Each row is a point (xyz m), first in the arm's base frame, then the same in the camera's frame.
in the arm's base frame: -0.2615 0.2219 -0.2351
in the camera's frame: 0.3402 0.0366 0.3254
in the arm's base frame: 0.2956 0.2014 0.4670
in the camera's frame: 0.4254 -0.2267 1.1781
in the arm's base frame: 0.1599 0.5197 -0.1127
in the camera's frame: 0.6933 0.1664 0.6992
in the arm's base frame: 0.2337 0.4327 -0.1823
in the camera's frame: 0.7690 0.0661 0.6536
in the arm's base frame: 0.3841 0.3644 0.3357
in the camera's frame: 0.6056 -0.0918 1.1476
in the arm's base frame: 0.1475 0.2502 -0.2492
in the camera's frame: 0.6892 -0.0712 0.5122
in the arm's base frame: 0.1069 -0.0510 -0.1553
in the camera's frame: 0.5342 -0.3487 0.5000
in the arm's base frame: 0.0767 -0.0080 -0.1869
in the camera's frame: 0.5363 -0.2956 0.4694
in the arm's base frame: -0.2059 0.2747 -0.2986
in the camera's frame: 0.4315 0.0732 0.3103
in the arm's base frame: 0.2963 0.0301 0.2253
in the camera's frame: 0.5105 -0.3675 0.9317
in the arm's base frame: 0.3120 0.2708 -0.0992
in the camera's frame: 0.7506 -0.1190 0.7217
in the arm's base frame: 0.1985 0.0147 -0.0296
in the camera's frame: 0.5595 -0.3279 0.6656
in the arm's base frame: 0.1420 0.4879 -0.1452
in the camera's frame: 0.6879 0.1452 0.6555
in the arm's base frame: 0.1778 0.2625 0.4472
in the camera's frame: 0.3540 -0.1286 1.1208
